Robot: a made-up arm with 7 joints.
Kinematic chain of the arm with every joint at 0, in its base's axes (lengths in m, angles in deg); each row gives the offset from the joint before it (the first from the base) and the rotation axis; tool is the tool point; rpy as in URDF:
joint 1: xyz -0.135 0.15 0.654 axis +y
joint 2: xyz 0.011 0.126 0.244 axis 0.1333 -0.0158 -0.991
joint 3: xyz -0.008 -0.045 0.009 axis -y
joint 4: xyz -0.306 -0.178 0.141 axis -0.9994 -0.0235 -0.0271
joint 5: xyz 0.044 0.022 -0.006 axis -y
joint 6: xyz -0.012 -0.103 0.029 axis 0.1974 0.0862 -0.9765
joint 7: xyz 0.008 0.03 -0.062 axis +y
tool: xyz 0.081 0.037 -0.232 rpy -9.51 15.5 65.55
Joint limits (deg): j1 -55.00..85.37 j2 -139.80..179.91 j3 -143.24..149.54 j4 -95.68..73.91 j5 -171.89..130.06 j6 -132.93..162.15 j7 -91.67..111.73
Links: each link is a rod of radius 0.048 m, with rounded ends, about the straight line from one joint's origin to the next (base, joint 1, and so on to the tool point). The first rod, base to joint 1, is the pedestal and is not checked.
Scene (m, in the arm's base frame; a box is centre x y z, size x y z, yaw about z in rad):
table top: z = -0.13
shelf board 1: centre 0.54 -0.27 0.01 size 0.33 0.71 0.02 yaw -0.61
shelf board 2: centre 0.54 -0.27 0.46 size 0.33 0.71 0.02 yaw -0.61
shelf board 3: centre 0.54 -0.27 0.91 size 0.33 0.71 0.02 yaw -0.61
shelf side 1: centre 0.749 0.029 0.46 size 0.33 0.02 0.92 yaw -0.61
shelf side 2: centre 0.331 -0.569 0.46 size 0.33 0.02 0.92 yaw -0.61
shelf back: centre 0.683 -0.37 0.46 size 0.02 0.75 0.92 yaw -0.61
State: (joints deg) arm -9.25 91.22 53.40 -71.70 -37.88 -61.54 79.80
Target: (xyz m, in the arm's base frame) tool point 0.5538 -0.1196 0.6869
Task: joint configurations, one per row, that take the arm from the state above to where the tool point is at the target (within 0.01 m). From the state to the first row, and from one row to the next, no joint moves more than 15 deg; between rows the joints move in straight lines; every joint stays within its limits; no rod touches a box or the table.
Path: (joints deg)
1: 0.64 80.95 40.19 -64.80 -51.91 -52.42 83.79
2: 10.53 70.67 26.97 -57.89 -65.94 -43.29 87.78
3: 20.42 60.40 13.76 -50.99 -79.97 -34.17 91.77
4: 30.31 50.13 0.55 -44.09 -94.00 -25.04 95.76
5: 40.19 39.86 -12.67 -37.18 -108.04 -15.92 99.76
6: 50.08 29.58 -25.88 -30.28 -122.07 -6.79 103.75
7: 59.97 19.31 -39.09 -23.38 -136.10 2.33 107.74
8: 69.86 9.04 -52.31 -16.47 -150.13 11.46 111.73
9: 73.74 6.43 -49.55 -19.24 -135.49 5.59 111.73
10: 77.62 3.82 -46.78 -22.01 -120.84 -0.27 111.73
11: 81.49 1.21 -44.02 -24.78 -106.20 -6.13 111.73
12: 85.37 -1.40 -41.26 -27.55 -91.56 -11.99 111.73

